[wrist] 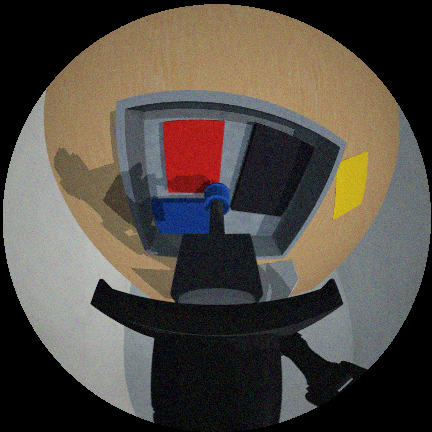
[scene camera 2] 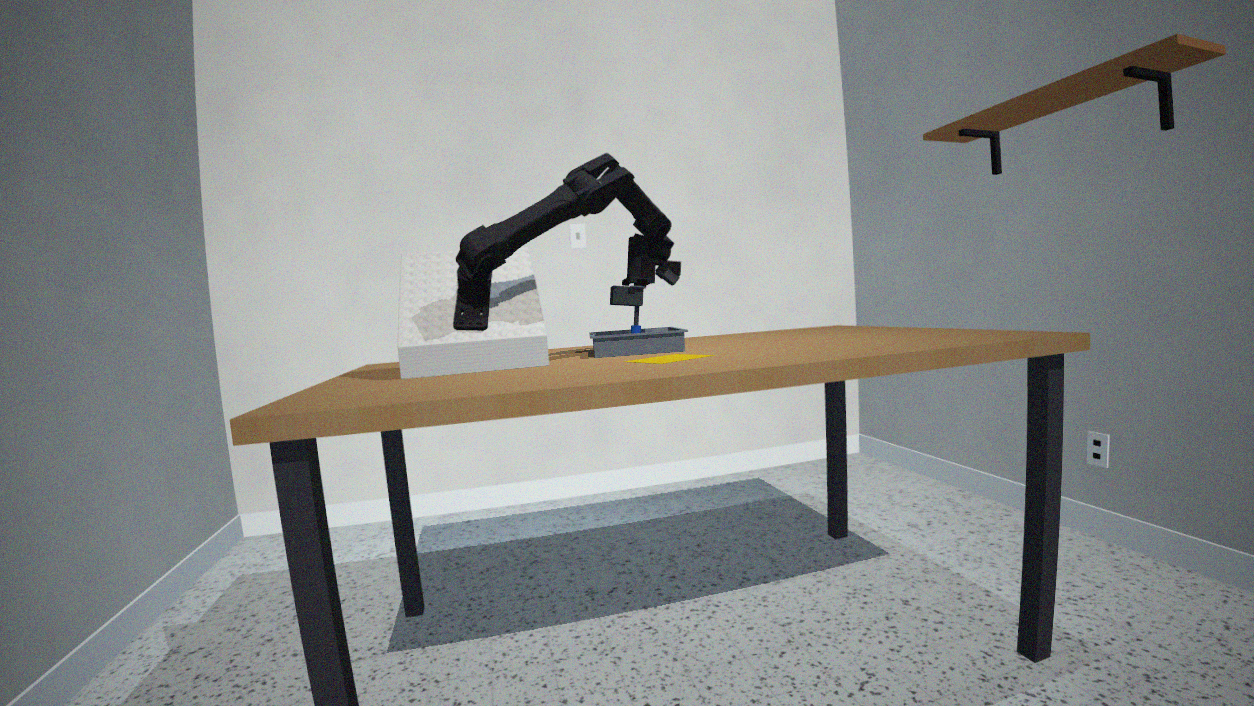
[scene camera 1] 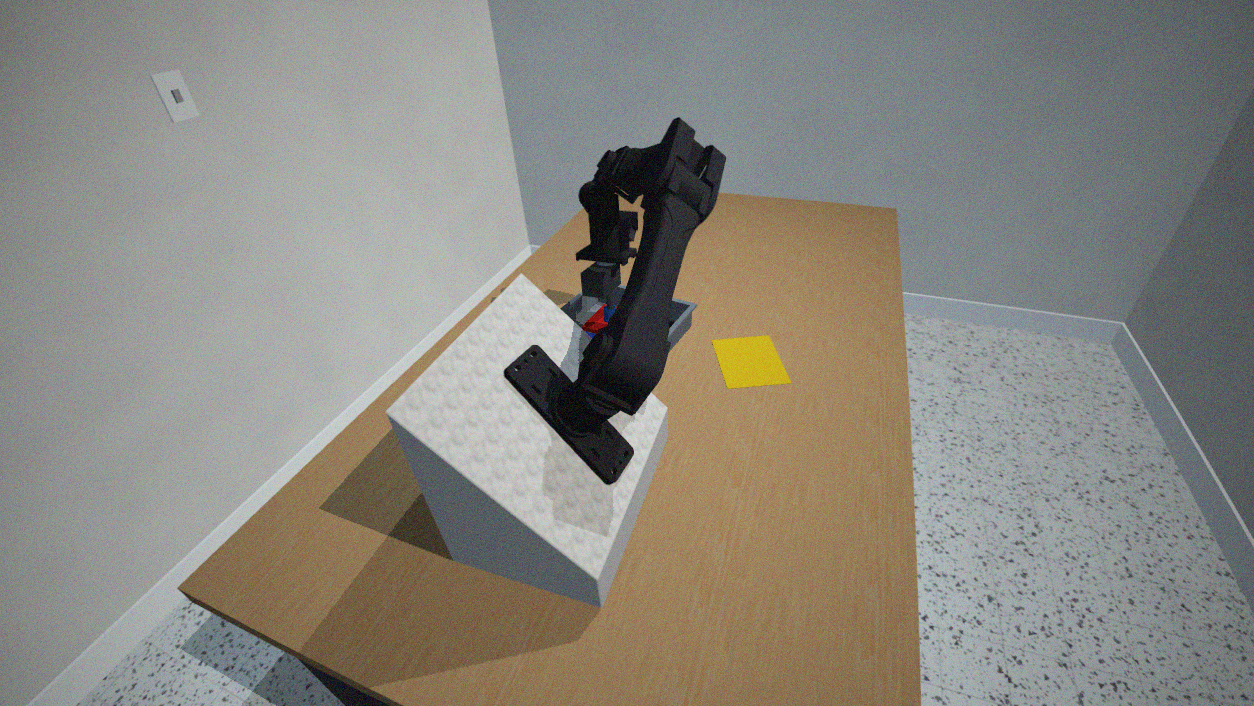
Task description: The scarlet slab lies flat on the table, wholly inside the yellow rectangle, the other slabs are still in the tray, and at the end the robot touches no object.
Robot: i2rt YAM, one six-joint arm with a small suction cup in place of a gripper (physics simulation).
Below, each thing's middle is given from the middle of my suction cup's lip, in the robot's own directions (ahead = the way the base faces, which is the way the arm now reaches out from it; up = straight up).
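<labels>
The blue slab (wrist: 172, 215) is 5 cm to the left of my suction cup, 6 cm behind it and 4 cm below it. Measured from my suction cup again, the yellow rectangle (scene camera 1: 748, 361) is 1 cm ahead, 29 cm to the right and 5 cm below, while the black slab (wrist: 274, 163) is also 1 cm ahead, but 8 cm to the right and 4 cm below. With the scarlet slab (wrist: 192, 147), I find my suction cup 3 cm short of it, 3 cm to the right of it and 4 cm above it.
</labels>
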